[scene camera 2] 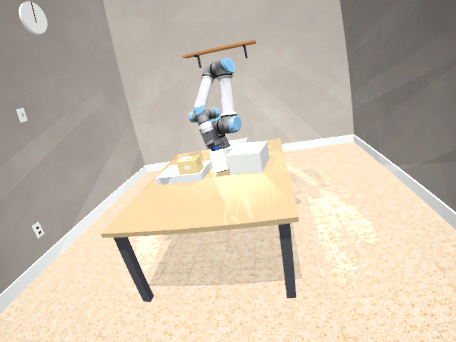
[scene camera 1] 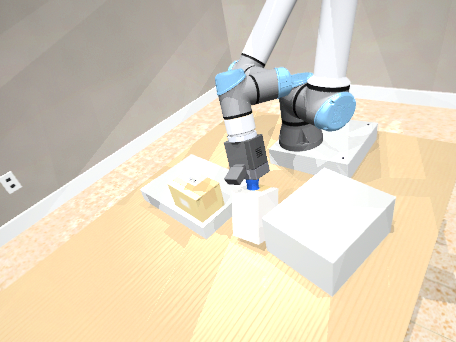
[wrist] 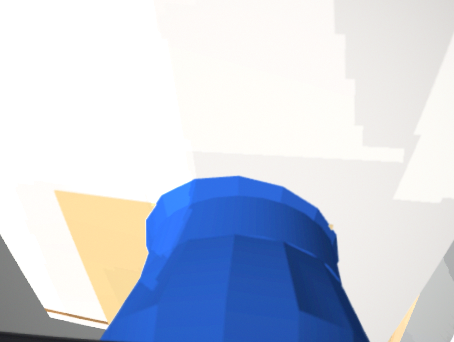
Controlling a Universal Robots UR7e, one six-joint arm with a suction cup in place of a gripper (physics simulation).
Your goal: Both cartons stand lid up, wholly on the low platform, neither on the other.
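Frame: origin at the arm's base, x ahead, y left, z up, level; metres.
Seen in the pictures: hand at its tool point: [scene camera 2: 217, 153] [scene camera 1: 254, 191] [wrist: 248, 231]; arm's base at its link origin: [scene camera 2: 220, 147] [scene camera 1: 300, 140].
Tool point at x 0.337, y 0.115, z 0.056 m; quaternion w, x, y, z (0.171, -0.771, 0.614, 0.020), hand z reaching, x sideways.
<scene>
Offsets run from my tool point to a thing's top centre. Level surfaces: height alone.
A brown carton {0.090 m ahead, 0.160 m right, 0.012 m up} [scene camera 1: 197, 197] [scene camera 2: 188, 163] stands on the low white platform [scene camera 1: 191, 165] [scene camera 2: 167, 178], with a label on its top face. A plain white carton {0.026 m ahead, 0.021 m left, 0.038 m up} [scene camera 1: 248, 217] [scene camera 2: 218, 161] stands upright on the table top, in the gap between the platform and a tall white block. My blue suction cup [scene camera 1: 252, 184] [scene camera 2: 214, 148] [wrist: 238, 220] is right at the white carton's top, near its back edge. I cannot tell whether it touches. The suction is off and the cup holds nothing. The wrist view shows mostly white surfaces around the cup.
The tall white block {0.065 m back, 0.184 m left, 0.000 m up} [scene camera 1: 328, 228] [scene camera 2: 246, 158] stands close to the right of the white carton. The robot's white base plinth [scene camera 1: 353, 147] is behind it. All of this is at the far end of the wooden table {0.120 m down} [scene camera 1: 110, 275] [scene camera 2: 205, 205].
</scene>
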